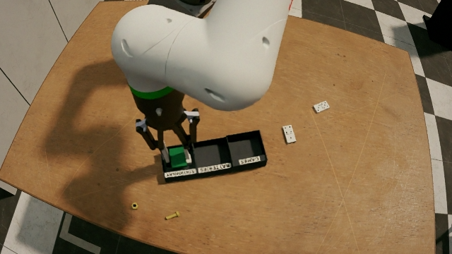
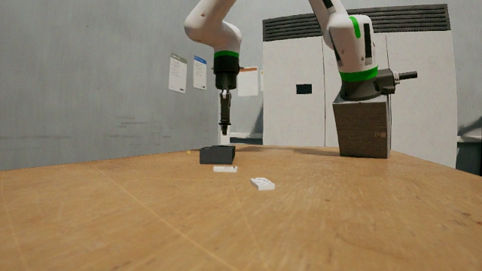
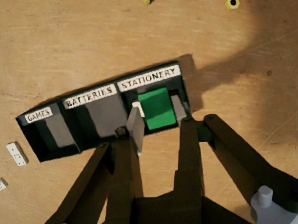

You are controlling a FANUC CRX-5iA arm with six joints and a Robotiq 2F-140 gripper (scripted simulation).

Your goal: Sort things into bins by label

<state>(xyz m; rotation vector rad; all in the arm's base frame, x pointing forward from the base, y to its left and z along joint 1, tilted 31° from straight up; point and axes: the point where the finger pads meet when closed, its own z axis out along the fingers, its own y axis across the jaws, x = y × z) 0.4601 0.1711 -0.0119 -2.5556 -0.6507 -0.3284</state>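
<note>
Now: the flat green block 50 mm below my hand. Round my hand: yellow bolt 140 mm ahead, 40 mm to the left, 70 mm below; then yellow nut 160 mm ahead, 60 mm to the right, 70 mm below; then black three-part bin tray 40 mm behind, 80 mm to the left, 50 mm below.
</note>
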